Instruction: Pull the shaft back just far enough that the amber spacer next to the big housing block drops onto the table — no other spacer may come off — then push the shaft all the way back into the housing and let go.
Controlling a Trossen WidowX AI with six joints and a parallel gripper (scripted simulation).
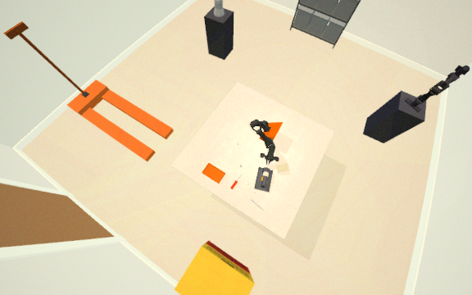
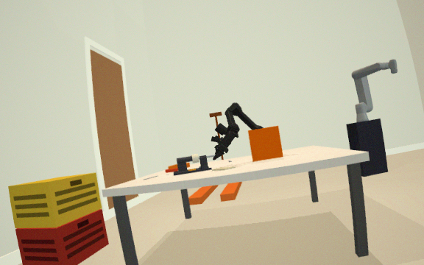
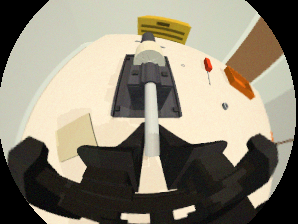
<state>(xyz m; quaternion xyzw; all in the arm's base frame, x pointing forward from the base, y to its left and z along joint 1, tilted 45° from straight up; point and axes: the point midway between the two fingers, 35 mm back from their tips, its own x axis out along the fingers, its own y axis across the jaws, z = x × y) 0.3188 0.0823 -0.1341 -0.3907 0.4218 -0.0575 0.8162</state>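
The grey shaft lies 50 mm ahead of my gripper tip, 30 mm above it and 10 mm to the left of it. Round my gripper tip: beige card 160 mm to the left, 70 mm behind, 50 mm below; then white spacer 110 mm ahead, 30 mm to the left, 30 mm above; then dark shaft fixture 150 mm ahead, 30 mm to the left.
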